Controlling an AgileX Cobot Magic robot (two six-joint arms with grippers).
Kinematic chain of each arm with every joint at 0, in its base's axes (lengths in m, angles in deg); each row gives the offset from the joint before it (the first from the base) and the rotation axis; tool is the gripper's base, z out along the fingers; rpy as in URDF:
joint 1: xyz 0 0 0.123 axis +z
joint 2: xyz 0 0 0 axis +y
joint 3: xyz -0.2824 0 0.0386 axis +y
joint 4: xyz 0.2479 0 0.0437 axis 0.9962 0 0.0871
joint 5: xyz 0 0 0 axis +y
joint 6: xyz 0.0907 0 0.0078 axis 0.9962 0 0.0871
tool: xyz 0 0 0 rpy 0 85 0
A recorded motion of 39 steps. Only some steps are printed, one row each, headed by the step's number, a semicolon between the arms.
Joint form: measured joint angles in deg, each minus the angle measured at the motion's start. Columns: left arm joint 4, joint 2, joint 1, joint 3, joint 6, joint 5; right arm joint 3, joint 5, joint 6, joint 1, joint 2, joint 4.
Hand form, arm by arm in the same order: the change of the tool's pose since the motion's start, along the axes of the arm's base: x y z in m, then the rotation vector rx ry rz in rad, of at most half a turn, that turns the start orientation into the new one. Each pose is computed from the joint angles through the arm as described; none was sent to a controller.
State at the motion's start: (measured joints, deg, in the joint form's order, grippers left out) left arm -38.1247 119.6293 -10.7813 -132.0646 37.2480 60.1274; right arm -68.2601 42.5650 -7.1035 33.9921 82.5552 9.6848
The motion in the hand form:
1: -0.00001 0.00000 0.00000 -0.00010 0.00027 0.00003; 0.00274 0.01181 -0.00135 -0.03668 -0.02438 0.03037
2: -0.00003 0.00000 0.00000 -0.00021 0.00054 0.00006; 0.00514 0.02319 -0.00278 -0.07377 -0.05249 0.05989
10: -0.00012 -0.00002 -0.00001 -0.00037 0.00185 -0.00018; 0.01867 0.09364 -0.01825 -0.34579 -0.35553 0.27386
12: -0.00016 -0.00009 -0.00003 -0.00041 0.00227 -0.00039; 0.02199 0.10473 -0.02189 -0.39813 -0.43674 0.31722
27: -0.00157 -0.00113 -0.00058 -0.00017 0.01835 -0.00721; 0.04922 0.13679 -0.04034 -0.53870 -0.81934 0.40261
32: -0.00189 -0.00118 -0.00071 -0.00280 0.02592 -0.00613; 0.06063 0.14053 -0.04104 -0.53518 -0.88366 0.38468
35: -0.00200 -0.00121 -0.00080 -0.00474 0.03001 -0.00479; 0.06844 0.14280 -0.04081 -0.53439 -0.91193 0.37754
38: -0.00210 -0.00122 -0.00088 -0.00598 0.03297 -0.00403; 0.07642 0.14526 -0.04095 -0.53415 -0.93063 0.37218
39: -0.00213 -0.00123 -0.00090 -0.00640 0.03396 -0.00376; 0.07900 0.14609 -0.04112 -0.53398 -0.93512 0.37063
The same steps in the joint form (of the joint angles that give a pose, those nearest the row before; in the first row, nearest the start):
1: 0.00 0.00 0.00 0.00 -0.02 0.01; -1.74 -0.20 1.13 2.12 1.89 -3.26
2: 0.00 0.00 0.00 0.00 -0.03 0.02; -3.38 -0.43 2.20 4.11 3.70 -6.63
10: 0.00 0.00 0.00 -0.02 -0.08 0.09; -11.93 -4.49 7.64 15.06 15.01 -33.80
12: 0.00 0.00 -0.01 -0.02 -0.10 0.11; -12.88 -6.14 8.66 16.40 16.91 -40.13
27: 0.00 0.00 -0.11 -0.08 -0.59 1.02; -14.13 -15.97 30.16 17.79 24.48 -80.43
32: 0.00 0.00 -0.11 -0.11 -1.00 1.27; -15.54 -17.20 37.63 16.93 26.36 -89.59
35: 0.00 0.00 -0.11 -0.11 -1.26 1.36; -17.00 -17.77 40.07 16.28 27.63 -92.99
38: 0.00 0.00 -0.11 -0.10 -1.43 1.43; -18.77 -18.27 41.13 15.64 29.03 -94.81
39: 0.00 0.00 -0.11 -0.11 -1.49 1.46; -19.38 -18.42 41.30 15.44 29.50 -95.17

